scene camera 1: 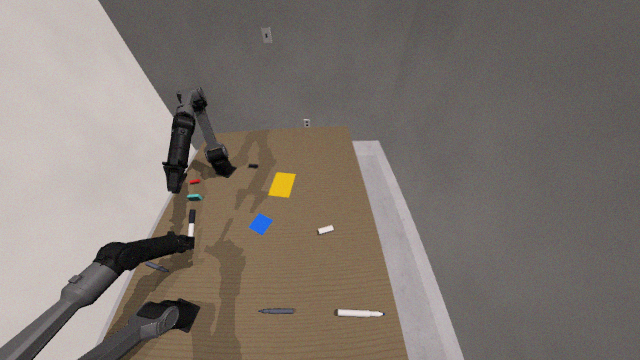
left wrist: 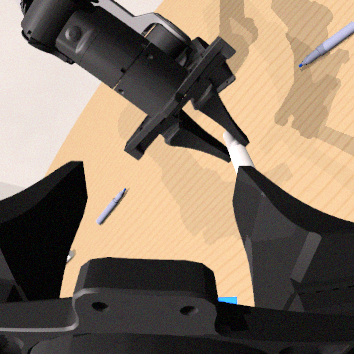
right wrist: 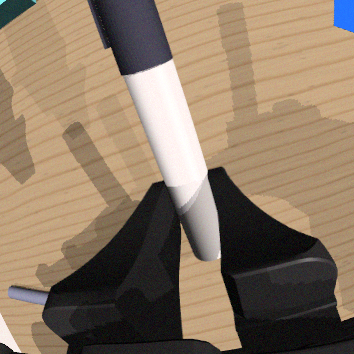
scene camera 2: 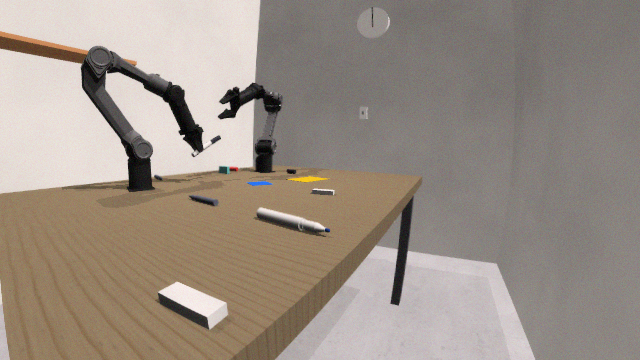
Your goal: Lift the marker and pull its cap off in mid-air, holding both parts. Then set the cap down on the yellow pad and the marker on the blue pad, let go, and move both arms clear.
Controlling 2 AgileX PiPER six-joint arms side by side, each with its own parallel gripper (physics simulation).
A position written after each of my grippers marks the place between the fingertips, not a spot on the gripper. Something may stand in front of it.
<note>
I see my left gripper (scene camera 1: 173, 192), my right gripper (right wrist: 192, 193), a white marker (right wrist: 156, 92), a white marker (scene camera 2: 299, 223) and a white block (scene camera 2: 206, 311).
My left gripper is seen too in the left wrist view (left wrist: 159, 181). My right gripper is seen too in the left wrist view (left wrist: 237, 148).
</note>
